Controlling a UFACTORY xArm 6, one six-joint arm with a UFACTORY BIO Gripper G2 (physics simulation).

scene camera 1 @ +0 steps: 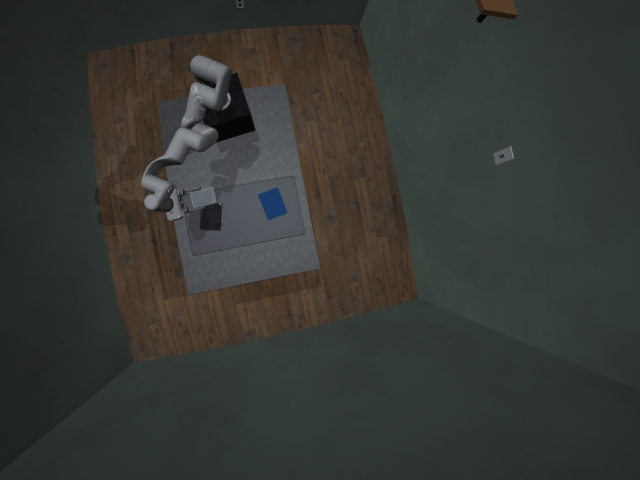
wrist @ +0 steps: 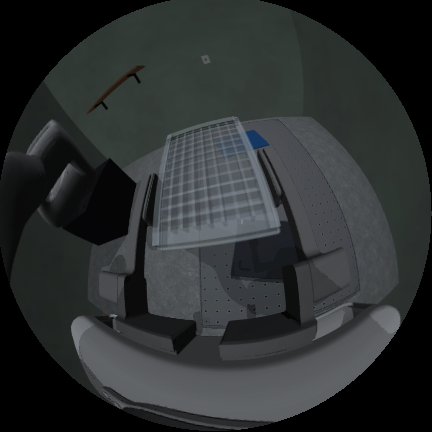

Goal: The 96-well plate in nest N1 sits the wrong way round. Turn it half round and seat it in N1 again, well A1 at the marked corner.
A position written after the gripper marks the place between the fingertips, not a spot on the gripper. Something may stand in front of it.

In view: the gripper [wrist: 204, 165] and a clear 96-well plate [wrist: 211, 190].
